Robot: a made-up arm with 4 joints.
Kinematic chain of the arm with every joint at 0, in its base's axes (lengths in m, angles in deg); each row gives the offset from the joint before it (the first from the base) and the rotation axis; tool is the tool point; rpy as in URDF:
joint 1: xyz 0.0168 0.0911 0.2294 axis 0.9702 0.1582 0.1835
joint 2: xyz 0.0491 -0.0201 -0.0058 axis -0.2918 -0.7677 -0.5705
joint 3: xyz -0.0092 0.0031 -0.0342 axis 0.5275 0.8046 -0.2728
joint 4: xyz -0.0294 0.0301 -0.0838 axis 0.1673 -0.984 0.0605
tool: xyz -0.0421 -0.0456 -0.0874 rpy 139.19 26.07 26
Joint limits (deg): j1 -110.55..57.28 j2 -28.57..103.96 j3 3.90..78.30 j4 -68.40..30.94
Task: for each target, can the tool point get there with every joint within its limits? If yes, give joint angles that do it. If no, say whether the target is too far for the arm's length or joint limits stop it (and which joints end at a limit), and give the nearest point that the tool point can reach.
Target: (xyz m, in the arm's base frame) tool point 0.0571 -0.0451 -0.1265
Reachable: no: too far | nearest point 0.0648 0.0108 0.0140 | short by 0.151 m
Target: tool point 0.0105 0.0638 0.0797
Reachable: yes | joints -35.12 51.15 47.40 -52.59
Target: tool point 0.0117 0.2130 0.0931
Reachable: yes | joints 6.78 49.92 69.00 -8.45
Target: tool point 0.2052 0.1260 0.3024
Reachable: no: joint limits stop it (at a limit: joint 1, joint 2, joint 3, joint 4) | nearest point 0.2062 -0.0259 0.3264 | short by 0.154 m
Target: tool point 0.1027 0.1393 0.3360
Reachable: no: joint limits stop it (at a limit: joint 2, joint 3, joint 4) | nearest point -0.0359 0.1191 0.3162 | short by 0.141 m
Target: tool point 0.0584 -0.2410 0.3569
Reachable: no: too far | nearest point 0.0649 -0.1303 0.3194 | short by 0.117 m
